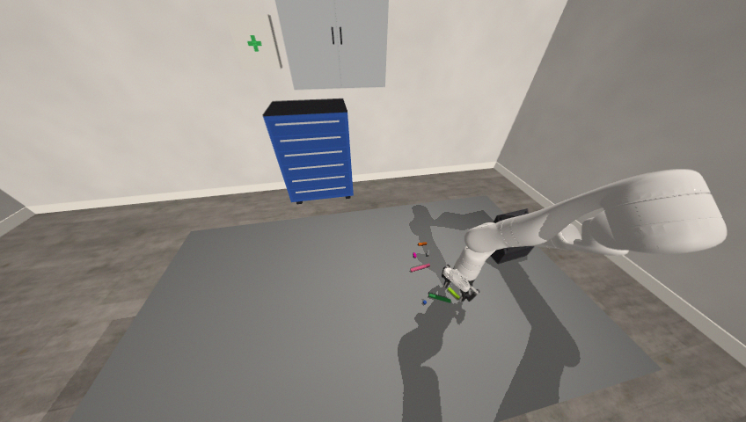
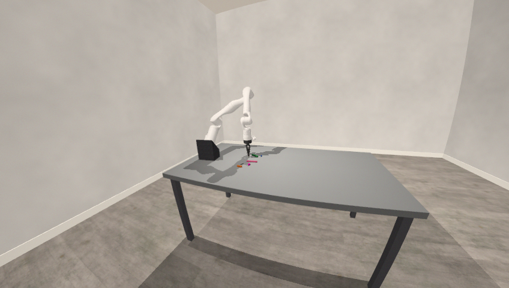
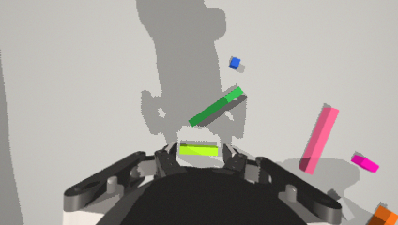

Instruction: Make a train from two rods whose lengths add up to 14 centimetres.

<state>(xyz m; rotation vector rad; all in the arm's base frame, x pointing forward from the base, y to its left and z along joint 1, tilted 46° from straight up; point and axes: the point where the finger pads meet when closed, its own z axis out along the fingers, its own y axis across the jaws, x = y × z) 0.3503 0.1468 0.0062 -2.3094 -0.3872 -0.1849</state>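
The lime rod is 10 mm below my hand. Round my hand: blue rod: 120 mm ahead, 10 mm below; green rod: 60 mm ahead, 10 mm below; pink rod: 70 mm ahead, 140 mm to the right, 10 mm below.
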